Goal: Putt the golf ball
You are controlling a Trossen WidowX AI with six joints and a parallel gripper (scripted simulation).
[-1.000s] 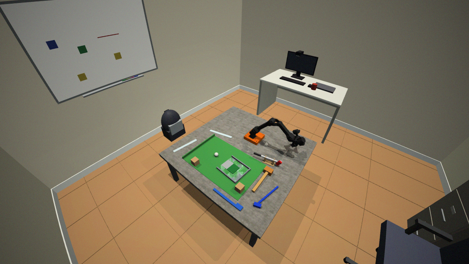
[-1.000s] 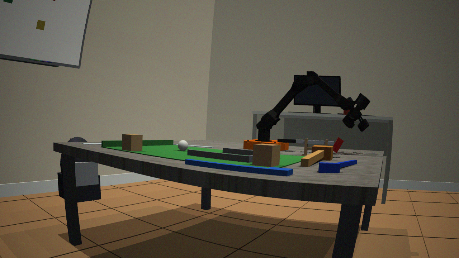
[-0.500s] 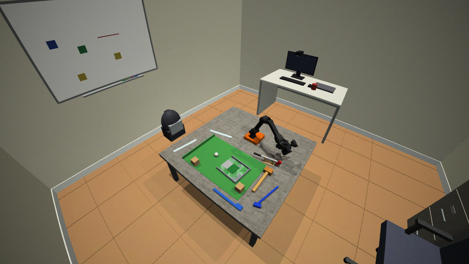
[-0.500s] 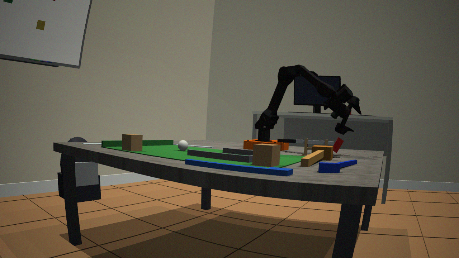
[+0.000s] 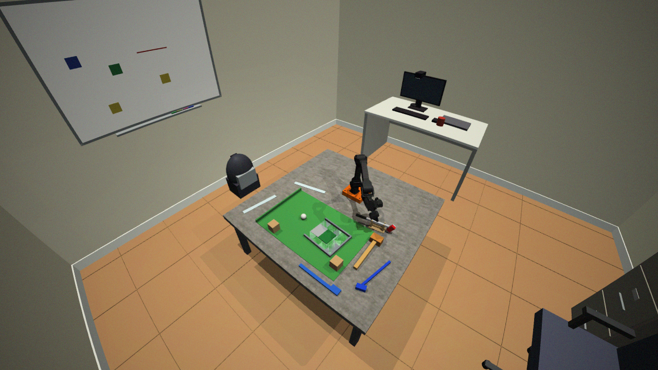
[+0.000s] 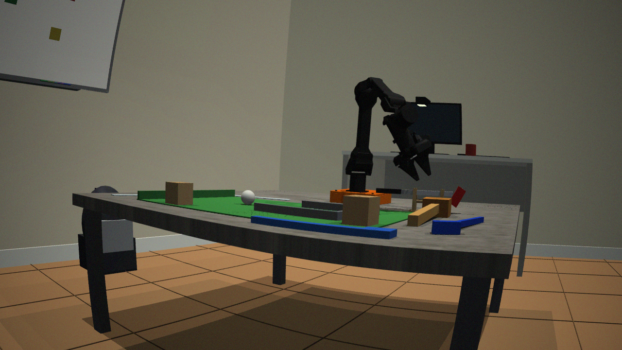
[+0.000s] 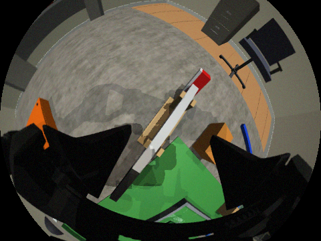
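Right now the red putter is 5 cm below my gripper tip and 1 cm behind it. The rest, counted from my gripper tip: wooden rack (7 cm below, 2 cm to the left, 1 cm behind); then green mat (32 cm ahead, 31 cm to the right, 10 cm below); then blue putter (32 cm ahead, 24 cm to the left, 9 cm below).
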